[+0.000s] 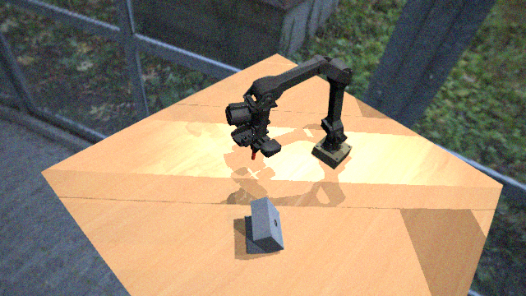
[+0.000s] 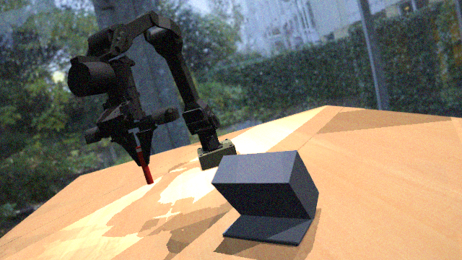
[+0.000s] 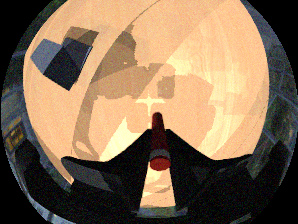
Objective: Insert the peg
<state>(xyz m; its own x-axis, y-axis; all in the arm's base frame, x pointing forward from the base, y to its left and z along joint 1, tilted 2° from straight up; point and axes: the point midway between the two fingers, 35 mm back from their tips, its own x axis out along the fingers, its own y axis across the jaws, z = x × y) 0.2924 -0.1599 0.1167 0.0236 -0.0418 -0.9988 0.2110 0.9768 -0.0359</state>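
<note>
My gripper tip is 160 mm short of the grey sloped panel block, 200 mm to the right of it and 60 mm above it. Round my gripper tip: red peg 20 mm above.
</note>
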